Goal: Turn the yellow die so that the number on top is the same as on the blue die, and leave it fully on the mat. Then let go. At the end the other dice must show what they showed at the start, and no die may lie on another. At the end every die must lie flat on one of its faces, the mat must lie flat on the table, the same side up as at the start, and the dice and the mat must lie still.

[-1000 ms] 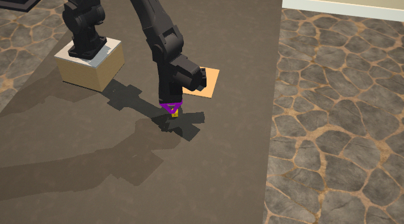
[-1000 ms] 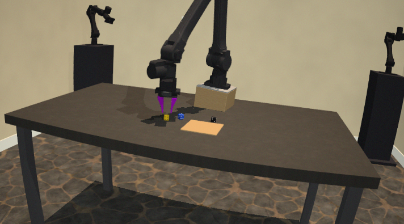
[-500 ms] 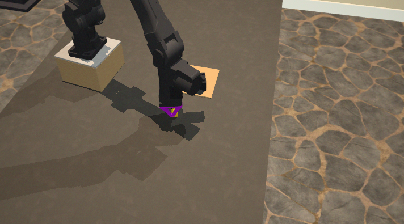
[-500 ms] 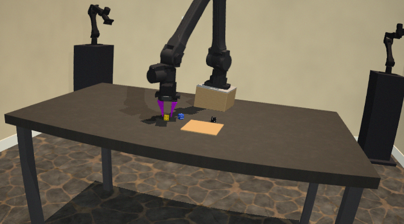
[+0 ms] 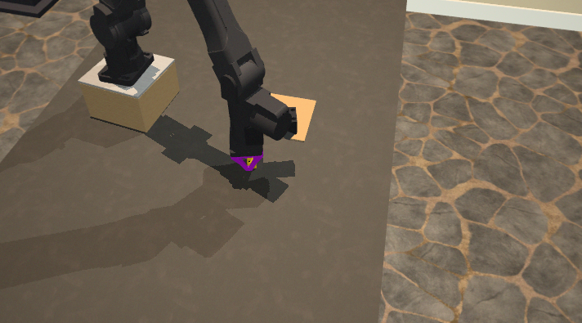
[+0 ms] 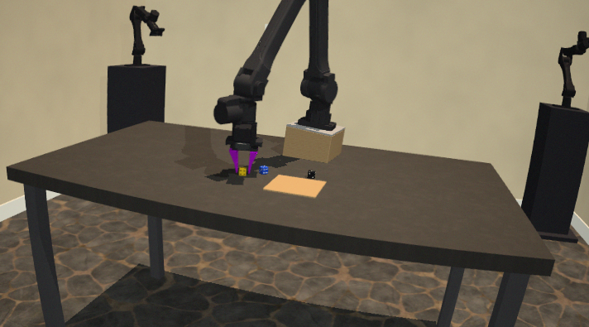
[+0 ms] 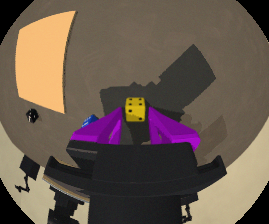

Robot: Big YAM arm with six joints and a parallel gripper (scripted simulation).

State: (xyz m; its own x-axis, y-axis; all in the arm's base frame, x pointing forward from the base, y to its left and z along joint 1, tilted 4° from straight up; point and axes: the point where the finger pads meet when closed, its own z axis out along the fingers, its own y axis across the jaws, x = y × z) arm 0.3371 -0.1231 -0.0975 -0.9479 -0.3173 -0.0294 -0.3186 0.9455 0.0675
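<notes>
My gripper is now 10 mm short of the yellow die. Round my hand: orange mat: 30 mm ahead, 170 mm to the left, 10 mm below; blue die: 40 mm behind, 50 mm to the left; black die: 70 mm behind, 190 mm to the left.
</notes>
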